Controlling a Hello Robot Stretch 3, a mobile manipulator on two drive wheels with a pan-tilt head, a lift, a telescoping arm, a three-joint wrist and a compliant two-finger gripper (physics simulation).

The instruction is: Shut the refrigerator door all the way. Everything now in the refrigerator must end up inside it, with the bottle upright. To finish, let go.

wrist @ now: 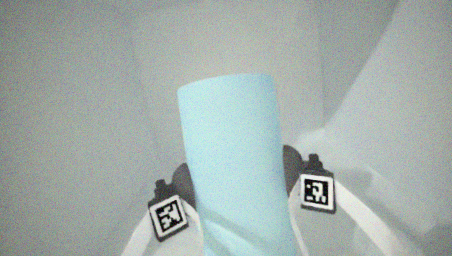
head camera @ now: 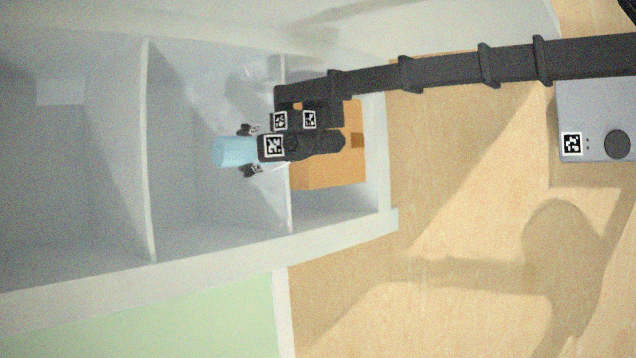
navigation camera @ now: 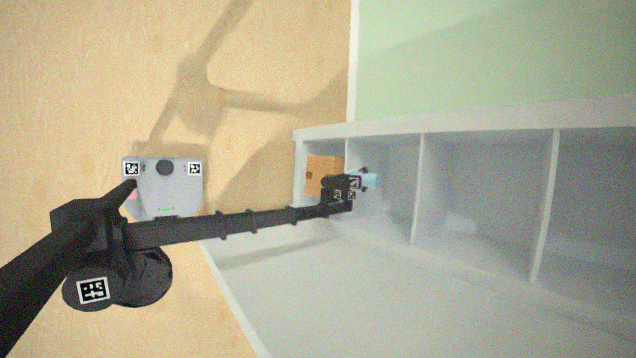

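Pixels of known places: gripper, between the fingertips: [wrist: 237, 172] [head camera: 240, 150] [navigation camera: 366, 179]; robot's base, origin of its link: [head camera: 615, 143] [navigation camera: 164, 166].
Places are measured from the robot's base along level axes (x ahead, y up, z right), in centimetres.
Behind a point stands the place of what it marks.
The light blue bottle [head camera: 232, 151] {z 77.9, x -1.6, y 69.5 cm} [navigation camera: 372, 180] {z 78.0, x -1.5, y 70.1 cm} [wrist: 232, 130] {z 77.6, x -1.9, y 68.3 cm} is between the two fingers of my gripper [head camera: 249, 150] {z 81.9, x -1.8, y 63.7 cm} [navigation camera: 364, 180] {z 81.9, x -1.8, y 63.7 cm} [wrist: 237, 172] {z 81.9, x -1.8, y 63.7 cm}, which is shut on it. The gripper holds it inside the open refrigerator [head camera: 200, 265] {z 78.4, x 21.5, y 80.5 cm} [navigation camera: 475, 117] {z 78.4, x 23.6, y 110.1 cm}, in the compartment beside the one with the orange-brown box [head camera: 340, 165] {z 82.7, x 3.7, y 25.6 cm} [navigation camera: 325, 165] {z 82.7, x 3.5, y 32.1 cm}. The bottle's lower part is hidden by the gripper; I cannot tell whether it is exactly upright or touches a shelf. The refrigerator door [head camera: 450, 25] {z 40.0, x -30.5, y 32.6 cm} [navigation camera: 350, 300] {z 38.5, x -30.5, y 94.3 cm} stands wide open as a large pale panel.
My black arm [head camera: 450, 67] {z 24.4, x -10.3, y 76.7 cm} [navigation camera: 260, 222] {z 21.0, x -10.5, y 76.7 cm} reaches across the door side into the refrigerator. My grey base [head camera: 590, 110] {z 7.0, x -8.5, y 16.0 cm} [navigation camera: 170, 192] {z 2.2, x -11.1, y 16.0 cm} is on the wooden floor. A pale block-like patch [head camera: 60, 91] {z 121.5, x -23.1, y 99.6 cm} [navigation camera: 457, 222] {z 121.6, x -22.5, y 98.3 cm} shows in a farther compartment. A green wall [head camera: 175, 320] {z 134.7, x 56.3, y 59.5 cm} [navigation camera: 475, 55] {z 134.9, x 72.8, y 99.3 cm} borders the refrigerator.
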